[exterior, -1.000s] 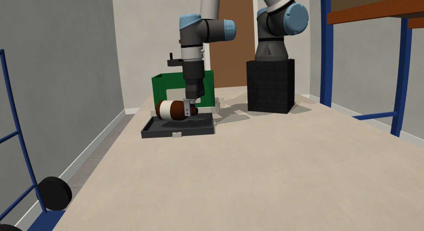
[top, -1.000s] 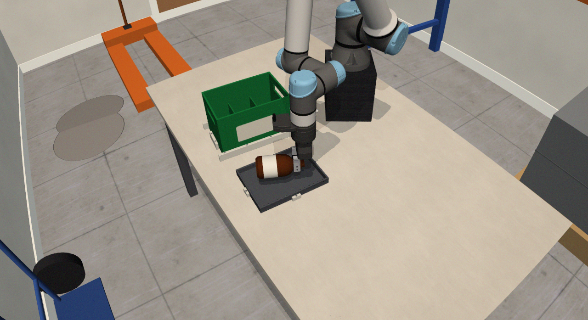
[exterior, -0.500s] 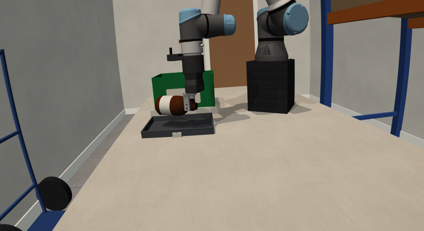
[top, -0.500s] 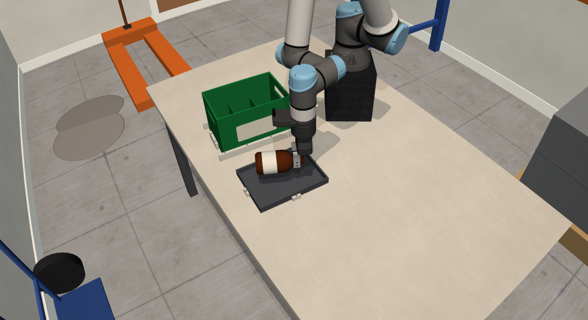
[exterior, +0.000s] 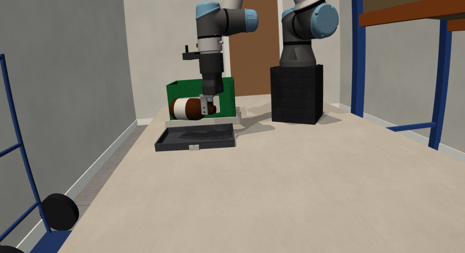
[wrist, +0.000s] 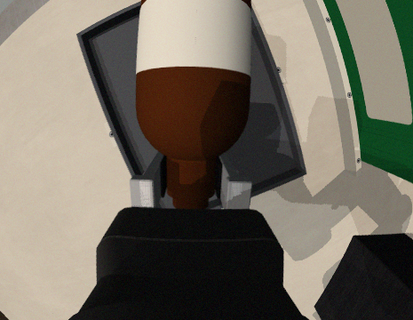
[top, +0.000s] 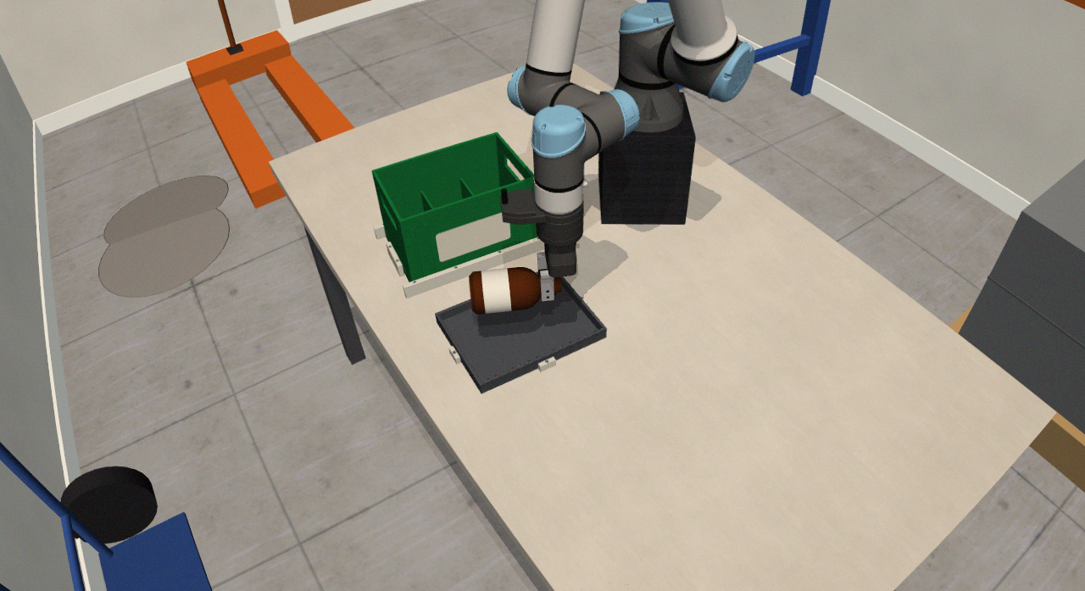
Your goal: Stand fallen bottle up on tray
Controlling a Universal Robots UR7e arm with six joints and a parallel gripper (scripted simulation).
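Right now the brown bottle is 40 mm ahead of my hand, 30 mm to the right of it and 10 mm below it. Round my hand: green crate: 300 mm to the right, 30 mm below, 30 mm behind; tray: 100 mm below, 40 mm ahead, 30 mm to the right.
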